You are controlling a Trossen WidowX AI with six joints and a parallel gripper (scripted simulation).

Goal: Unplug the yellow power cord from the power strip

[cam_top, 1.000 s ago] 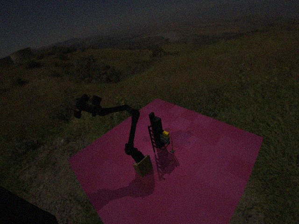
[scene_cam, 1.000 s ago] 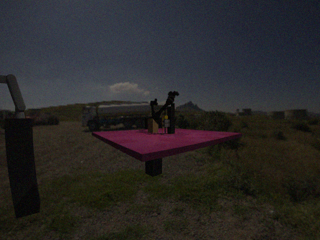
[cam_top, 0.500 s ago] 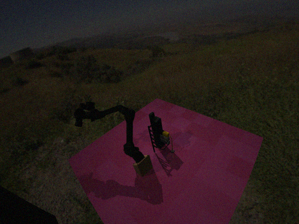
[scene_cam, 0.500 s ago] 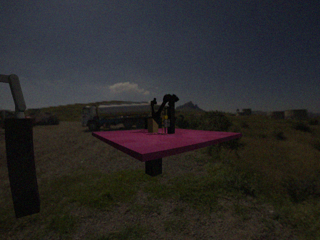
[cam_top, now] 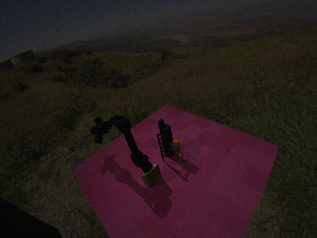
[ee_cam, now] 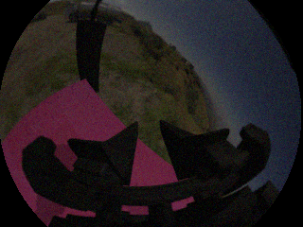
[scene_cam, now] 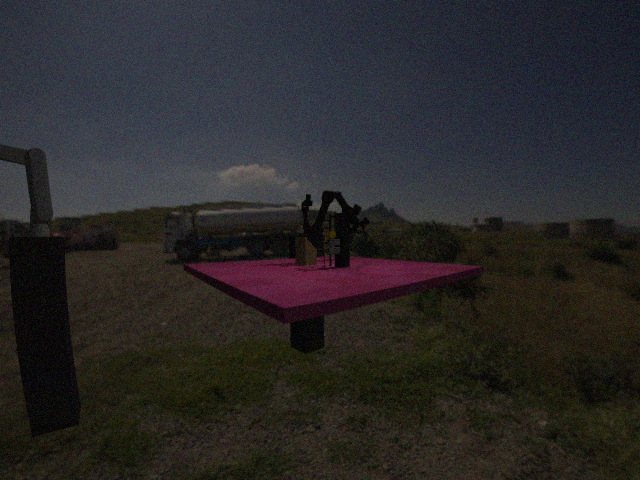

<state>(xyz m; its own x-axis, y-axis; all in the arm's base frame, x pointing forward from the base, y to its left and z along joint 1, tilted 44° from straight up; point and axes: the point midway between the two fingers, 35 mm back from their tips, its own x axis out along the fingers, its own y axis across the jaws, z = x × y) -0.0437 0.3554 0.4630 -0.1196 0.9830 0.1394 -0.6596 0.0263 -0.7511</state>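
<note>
Right now the yellow plug is 62 cm to the right of my gripper tip, 31 cm ahead of it and 1 cm below it.
</note>
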